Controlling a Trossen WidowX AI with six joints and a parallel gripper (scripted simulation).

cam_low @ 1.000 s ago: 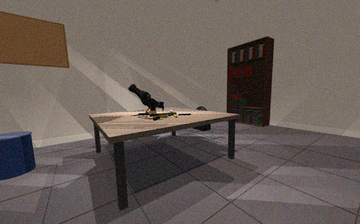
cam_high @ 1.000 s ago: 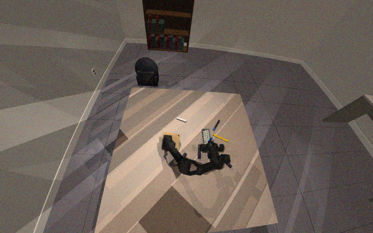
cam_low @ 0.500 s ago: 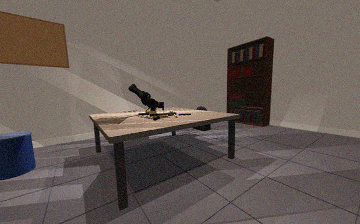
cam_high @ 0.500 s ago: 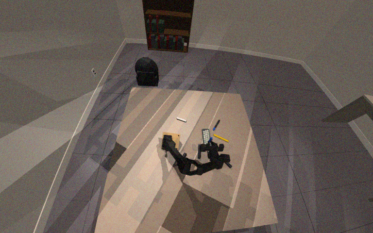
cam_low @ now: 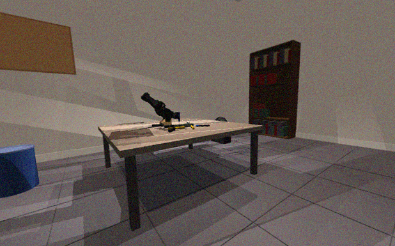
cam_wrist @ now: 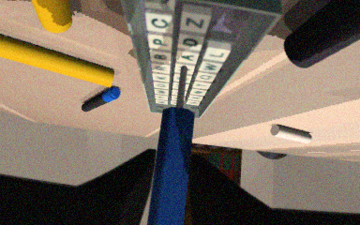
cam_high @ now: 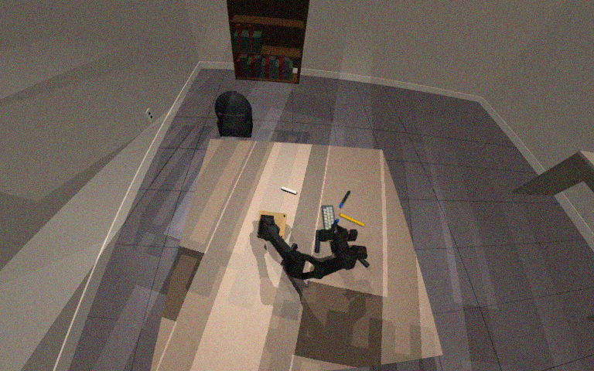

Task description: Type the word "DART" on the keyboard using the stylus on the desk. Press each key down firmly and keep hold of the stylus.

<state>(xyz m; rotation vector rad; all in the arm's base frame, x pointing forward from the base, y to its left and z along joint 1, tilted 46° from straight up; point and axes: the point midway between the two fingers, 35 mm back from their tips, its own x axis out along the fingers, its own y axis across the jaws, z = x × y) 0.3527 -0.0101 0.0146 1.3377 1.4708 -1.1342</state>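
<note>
My gripper tip is 10 mm above the blue stylus. From my gripper tip the other things lie so: yellow pencil 130 mm ahead, 80 mm to the left, 80 mm below; then white pen 250 mm behind, 230 mm to the left, 80 mm below.
</note>
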